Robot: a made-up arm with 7 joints.
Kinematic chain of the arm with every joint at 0, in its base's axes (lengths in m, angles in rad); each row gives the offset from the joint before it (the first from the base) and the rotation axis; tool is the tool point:
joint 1: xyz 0 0 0.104 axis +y
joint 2: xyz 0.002 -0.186 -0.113 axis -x
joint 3: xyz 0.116 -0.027 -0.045 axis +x
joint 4: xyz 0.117 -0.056 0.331 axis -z
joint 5: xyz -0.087 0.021 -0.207 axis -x
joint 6: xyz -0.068 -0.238 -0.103 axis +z
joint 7: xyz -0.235 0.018 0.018 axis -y
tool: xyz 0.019 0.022 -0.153
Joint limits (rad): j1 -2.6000..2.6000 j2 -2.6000..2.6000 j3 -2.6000..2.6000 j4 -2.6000..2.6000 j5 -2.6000..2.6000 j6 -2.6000..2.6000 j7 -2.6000..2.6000
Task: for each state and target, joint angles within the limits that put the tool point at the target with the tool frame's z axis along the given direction. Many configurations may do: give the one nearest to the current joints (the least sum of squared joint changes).
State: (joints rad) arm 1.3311 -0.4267 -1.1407 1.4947 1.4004 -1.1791 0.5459
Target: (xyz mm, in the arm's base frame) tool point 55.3 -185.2 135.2 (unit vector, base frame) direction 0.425 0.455 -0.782
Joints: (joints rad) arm 0.8493 -1.0061 -0.5108 1.4010 1.5837 -1.1808 0.4214
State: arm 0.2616 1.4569 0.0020 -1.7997 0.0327 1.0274 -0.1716
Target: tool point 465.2 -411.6 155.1 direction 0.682 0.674 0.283
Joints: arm 0.5093 1.4366 -0.0574 -1.3767 -0.2698 0.6705 0.5781
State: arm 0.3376 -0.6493 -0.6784 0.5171 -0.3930 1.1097 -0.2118
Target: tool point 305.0 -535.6 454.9 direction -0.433 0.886 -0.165
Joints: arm 0.0078 -0.2403 -1.1510 -0.2162 0.2540 2.0163 -0.6969
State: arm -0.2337 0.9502 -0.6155 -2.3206 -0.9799 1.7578 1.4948
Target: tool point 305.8 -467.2 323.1 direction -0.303 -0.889 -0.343
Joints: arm -0.6215 0.9591 -0.5537 -2.3176 -1.3679 1.9658 2.0566
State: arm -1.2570 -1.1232 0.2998 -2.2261 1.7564 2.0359 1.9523
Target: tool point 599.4 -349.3 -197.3 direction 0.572 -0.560 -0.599
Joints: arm -0.7237 -1.4192 0.6753 -2.0975 2.0013 1.1573 1.7731
